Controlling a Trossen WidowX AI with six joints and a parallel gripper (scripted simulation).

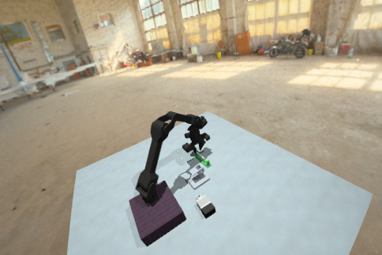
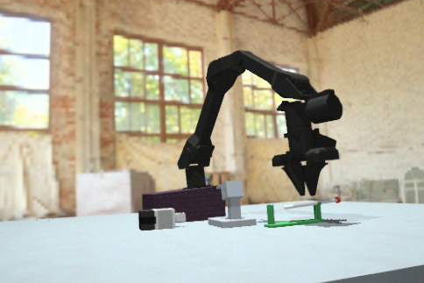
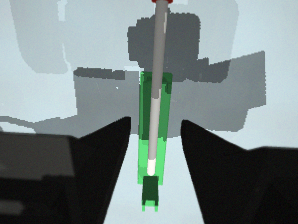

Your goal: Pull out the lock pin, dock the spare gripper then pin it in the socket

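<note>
Right now the green rack is 40 mm to the right of my gripper tip and 40 mm below it. The rest, counted from my gripper tip: grey mount (130 mm to the right, 120 mm behind, 10 mm below); spare gripper (260 mm to the right, 220 mm behind, 40 mm below).
</note>
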